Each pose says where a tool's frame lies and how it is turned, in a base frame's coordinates. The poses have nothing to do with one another.
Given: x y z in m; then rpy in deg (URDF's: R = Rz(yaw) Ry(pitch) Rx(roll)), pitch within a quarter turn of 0, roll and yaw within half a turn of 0.
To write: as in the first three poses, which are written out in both.
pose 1, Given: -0.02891 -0.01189 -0.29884 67.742 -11.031 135.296
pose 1, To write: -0.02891 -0.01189 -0.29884 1.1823 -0.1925 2.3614
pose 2, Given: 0.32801 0.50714 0.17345 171.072 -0.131 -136.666
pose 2, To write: 0.32801 0.50714 0.17345 2.9858 -0.0023 -2.3853
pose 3, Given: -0.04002 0.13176 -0.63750 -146.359 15.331 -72.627
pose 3, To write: -0.04002 0.13176 -0.63750 -2.5544 0.2676 -1.2676
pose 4, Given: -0.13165 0.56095 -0.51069 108.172 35.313 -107.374
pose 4, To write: -0.13165 0.56095 -0.51069 1.8880 0.6163 -1.8740
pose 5, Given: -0.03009 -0.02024 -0.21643 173.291 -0.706 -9.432
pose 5, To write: -0.03009 -0.02024 -0.21643 3.0245 -0.0123 -0.1646
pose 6, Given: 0.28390 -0.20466 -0.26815 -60.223 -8.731 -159.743
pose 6, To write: 0.28390 -0.20466 -0.26815 -1.0511 -0.1524 -2.7880
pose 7, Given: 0.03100 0.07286 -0.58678 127.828 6.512 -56.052
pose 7, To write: 0.03100 0.07286 -0.58678 2.2310 0.1137 -0.9783
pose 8, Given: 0.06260 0.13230 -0.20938 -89.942 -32.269 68.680
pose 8, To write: 0.06260 0.13230 -0.20938 -1.5698 -0.5632 1.1987
